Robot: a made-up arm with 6 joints. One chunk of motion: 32 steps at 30 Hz.
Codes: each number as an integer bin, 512 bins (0 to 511) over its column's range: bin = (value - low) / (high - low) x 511, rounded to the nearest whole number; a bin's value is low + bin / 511 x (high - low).
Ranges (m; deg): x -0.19..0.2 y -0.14..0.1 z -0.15..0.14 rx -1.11..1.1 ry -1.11..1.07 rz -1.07..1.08
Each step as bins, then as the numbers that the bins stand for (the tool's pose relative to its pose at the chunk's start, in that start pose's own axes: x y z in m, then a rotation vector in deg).
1 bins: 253 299 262 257 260 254
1 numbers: 0.0031 0.0004 -0.0013 0.00 0.00 0.00
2 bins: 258 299 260 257 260 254
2 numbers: 0.0069 0.0004 -0.0024 0.00 0.00 0.00
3 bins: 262 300 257 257 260 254
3 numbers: 0.0100 0.0009 -0.0041 0.00 0.00 0.00
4 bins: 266 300 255 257 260 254
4 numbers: 0.0130 0.0009 -0.0053 0.00 0.00 0.00
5 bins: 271 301 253 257 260 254
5 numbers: 0.0168 0.0014 -0.0064 0.00 0.00 0.00
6 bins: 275 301 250 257 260 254
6 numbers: 0.0199 0.0014 -0.0081 0.00 0.00 0.00
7 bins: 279 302 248 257 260 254
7 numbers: 0.0229 0.0018 -0.0093 0.00 0.00 0.00
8 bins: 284 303 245 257 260 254
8 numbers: 0.0268 0.0023 -0.0110 0.00 0.00 0.00
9 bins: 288 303 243 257 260 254
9 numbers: 0.0298 0.0023 -0.0121 0.00 0.00 0.00
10 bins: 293 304 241 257 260 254
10 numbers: 0.0336 0.0028 -0.0132 0.00 0.00 0.00
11 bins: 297 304 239 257 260 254
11 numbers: 0.0367 0.0028 -0.0144 0.00 0.00 0.00
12 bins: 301 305 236 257 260 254
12 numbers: 0.0397 0.0032 -0.0161 0.00 0.00 0.00
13 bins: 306 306 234 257 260 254
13 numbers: 0.0435 0.0037 -0.0172 0.00 0.00 0.00
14 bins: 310 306 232 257 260 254
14 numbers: 0.0466 0.0037 -0.0183 0.00 0.00 0.00
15 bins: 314 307 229 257 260 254
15 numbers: 0.0496 0.0042 -0.0200 0.00 0.00 0.00
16 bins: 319 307 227 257 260 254
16 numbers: 0.0535 0.0042 -0.0212 0.00 0.00 0.00
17 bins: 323 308 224 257 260 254
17 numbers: 0.0565 0.0047 -0.0229 0.00 0.00 0.00
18 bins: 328 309 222 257 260 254
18 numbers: 0.0603 0.0051 -0.0240 0.00 0.00 0.00
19 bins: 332 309 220 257 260 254
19 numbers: 0.0634 0.0051 -0.0251 0.00 0.00 0.00
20 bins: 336 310 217 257 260 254
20 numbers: 0.0664 0.0056 -0.0268 0.00 0.00 0.00
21 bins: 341 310 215 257 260 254
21 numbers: 0.0703 0.0056 -0.0280 0.00 0.00 0.00
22 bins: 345 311 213 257 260 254
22 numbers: 0.0733 0.0061 -0.0291 0.00 0.00 0.00
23 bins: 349 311 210 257 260 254
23 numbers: 0.0764 0.0061 -0.0308 0.00 0.00 0.00
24 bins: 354 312 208 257 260 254
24 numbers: 0.0802 0.0065 -0.0320 0.00 0.00 0.00
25 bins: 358 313 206 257 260 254
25 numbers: 0.0832 0.0070 -0.0331 0.00 0.00 0.00
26 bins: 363 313 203 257 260 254
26 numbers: 0.0870 0.0070 -0.0348 0.00 0.00 0.00
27 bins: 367 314 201 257 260 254
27 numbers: 0.0901 0.0075 -0.0359 0.00 0.00 0.00
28 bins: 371 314 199 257 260 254
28 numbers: 0.0932 0.0075 -0.0371 0.00 0.00 0.00
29 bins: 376 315 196 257 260 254
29 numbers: 0.0970 0.0079 -0.0388 0.00 0.00 0.00
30 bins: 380 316 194 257 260 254
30 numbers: 0.1000 0.0084 -0.0399 0.00 0.00 0.00
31 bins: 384 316 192 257 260 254
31 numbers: 0.1031 0.0084 -0.0410 0.00 0.00 0.00
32 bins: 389 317 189 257 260 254
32 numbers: 0.1069 0.0089 -0.0427 0.00 0.00 0.00
